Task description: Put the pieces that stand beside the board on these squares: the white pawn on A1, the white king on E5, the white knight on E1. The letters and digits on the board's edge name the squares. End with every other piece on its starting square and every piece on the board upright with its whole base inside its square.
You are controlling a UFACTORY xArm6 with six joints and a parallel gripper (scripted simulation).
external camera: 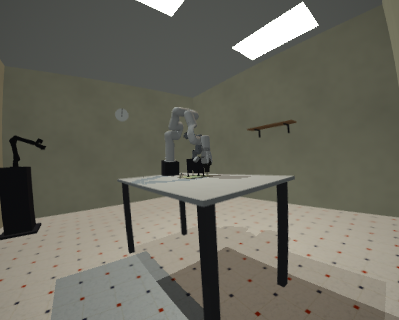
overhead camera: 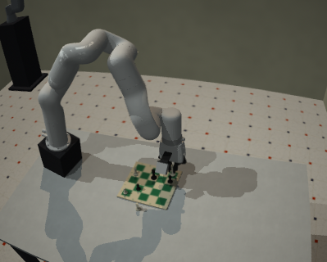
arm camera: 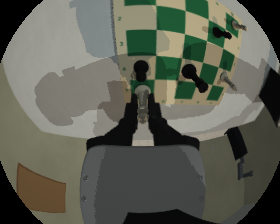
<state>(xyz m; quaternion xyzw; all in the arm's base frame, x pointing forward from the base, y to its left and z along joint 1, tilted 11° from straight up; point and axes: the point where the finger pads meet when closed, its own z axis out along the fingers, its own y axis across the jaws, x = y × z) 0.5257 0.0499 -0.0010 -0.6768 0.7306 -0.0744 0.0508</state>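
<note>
The chessboard is 8 cm behind my hand, 7 cm to the right of it and 5 cm below it.
</note>
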